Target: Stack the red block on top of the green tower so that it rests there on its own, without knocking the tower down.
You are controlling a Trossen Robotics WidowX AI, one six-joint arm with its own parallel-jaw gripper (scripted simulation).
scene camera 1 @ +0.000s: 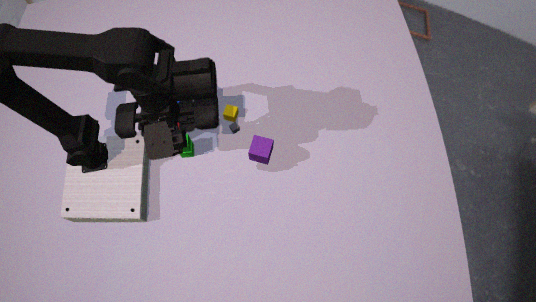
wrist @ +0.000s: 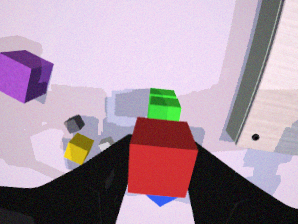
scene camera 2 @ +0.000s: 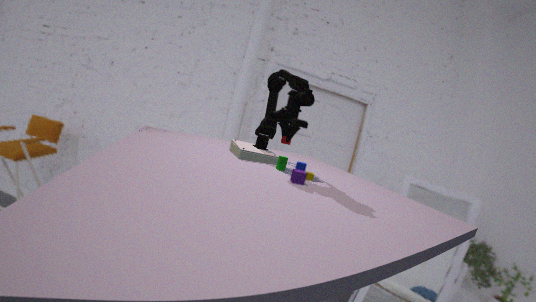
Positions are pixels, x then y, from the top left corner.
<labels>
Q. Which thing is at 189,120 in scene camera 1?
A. The gripper.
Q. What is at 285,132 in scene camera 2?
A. The gripper.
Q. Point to a red block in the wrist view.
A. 162,153
</labels>
